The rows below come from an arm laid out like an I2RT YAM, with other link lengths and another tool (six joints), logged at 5 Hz.
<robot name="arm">
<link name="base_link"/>
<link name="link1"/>
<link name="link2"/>
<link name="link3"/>
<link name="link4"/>
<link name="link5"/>
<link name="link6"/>
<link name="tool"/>
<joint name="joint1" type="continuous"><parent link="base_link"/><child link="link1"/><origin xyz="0 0 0.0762" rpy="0 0 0"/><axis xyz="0 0 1"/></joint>
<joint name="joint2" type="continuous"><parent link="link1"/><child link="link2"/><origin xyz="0.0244 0.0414 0.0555" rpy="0 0 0"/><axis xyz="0 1 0"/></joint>
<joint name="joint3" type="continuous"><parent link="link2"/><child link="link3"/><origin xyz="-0.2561 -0.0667 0" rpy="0 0 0"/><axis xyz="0 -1 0"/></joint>
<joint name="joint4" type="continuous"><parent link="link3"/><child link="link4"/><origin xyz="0.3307 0.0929 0.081" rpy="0 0 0"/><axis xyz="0 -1 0"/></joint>
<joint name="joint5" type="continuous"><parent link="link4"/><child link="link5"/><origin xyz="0.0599 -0.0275 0.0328" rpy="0 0 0"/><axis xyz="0 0 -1"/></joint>
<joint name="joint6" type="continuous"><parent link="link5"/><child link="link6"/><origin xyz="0.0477 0 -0.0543" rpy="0 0 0"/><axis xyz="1 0 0"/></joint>
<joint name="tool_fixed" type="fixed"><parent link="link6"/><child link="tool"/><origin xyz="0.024 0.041 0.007" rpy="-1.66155 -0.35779 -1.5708"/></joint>
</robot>
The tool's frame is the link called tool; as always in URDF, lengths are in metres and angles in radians. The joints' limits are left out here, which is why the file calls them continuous.
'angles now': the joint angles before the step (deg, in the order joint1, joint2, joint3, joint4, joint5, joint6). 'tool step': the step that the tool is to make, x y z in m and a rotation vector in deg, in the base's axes. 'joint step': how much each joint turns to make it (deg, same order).
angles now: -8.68, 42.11, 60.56, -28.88, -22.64, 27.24
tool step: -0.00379, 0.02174, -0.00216, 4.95, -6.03, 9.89
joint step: 4.40, -1.42, -4.57, 10.96, -6.10, 5.47
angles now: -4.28, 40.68, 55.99, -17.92, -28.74, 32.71
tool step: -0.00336, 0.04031, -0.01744, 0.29, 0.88, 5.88
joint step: 10.52, 0.47, -2.93, 2.79, 4.62, 0.60
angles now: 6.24, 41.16, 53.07, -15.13, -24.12, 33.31
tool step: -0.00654, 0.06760, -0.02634, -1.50, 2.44, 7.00
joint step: 16.23, 4.61, -1.74, 3.57, 9.27, -0.11
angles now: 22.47, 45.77, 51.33, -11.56, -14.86, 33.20
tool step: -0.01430, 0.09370, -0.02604, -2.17, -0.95, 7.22
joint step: 17.82, 11.65, 1.95, 9.18, 10.79, -1.19
